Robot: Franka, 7 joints.
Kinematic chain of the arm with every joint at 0, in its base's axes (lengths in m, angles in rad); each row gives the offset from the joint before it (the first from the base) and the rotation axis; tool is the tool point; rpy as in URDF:
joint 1: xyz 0 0 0.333 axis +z
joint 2: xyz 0 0 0 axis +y
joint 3: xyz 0 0 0.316 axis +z
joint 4: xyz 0.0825 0 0 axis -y
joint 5: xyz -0.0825 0 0.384 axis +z
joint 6: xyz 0 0 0 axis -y
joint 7: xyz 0.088 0 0 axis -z
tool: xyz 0 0 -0.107 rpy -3.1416 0 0
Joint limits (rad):
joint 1: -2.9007..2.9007
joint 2: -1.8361..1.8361
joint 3: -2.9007..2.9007
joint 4: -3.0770..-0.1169
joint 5: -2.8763..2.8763
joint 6: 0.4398..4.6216
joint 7: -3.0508..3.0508
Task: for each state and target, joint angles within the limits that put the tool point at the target. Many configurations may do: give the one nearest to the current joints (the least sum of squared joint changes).
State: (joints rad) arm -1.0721 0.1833 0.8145 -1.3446 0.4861 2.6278 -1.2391
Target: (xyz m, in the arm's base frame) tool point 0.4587 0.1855 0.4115
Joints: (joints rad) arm -0.6824 -0.2691 1.0062 -2.2808 0.4494 2.1226 -1.2391
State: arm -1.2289 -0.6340 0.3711 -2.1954 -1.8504 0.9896 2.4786
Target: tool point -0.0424 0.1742 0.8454
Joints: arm -1.1712 -1.4094 0.3396 -2.0433 -1.8415 0.7277 2.4786
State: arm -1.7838 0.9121 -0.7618 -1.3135 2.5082 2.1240 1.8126
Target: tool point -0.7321 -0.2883 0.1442
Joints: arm -2.2912 1.3101 -0.8270 -1.1627 2.5352 2.1559 1.8126
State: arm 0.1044 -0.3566 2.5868 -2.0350 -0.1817 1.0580 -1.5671
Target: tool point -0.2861 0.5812 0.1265
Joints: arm -0.5287 -1.0791 2.4960 -1.4233 -0.2428 1.7071 -1.5671
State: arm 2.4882 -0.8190 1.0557 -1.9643 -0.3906 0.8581 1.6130
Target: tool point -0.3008 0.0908 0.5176
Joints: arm 2.1504 -0.5288 0.7562 -2.2529 -0.4451 0.9170 1.6130
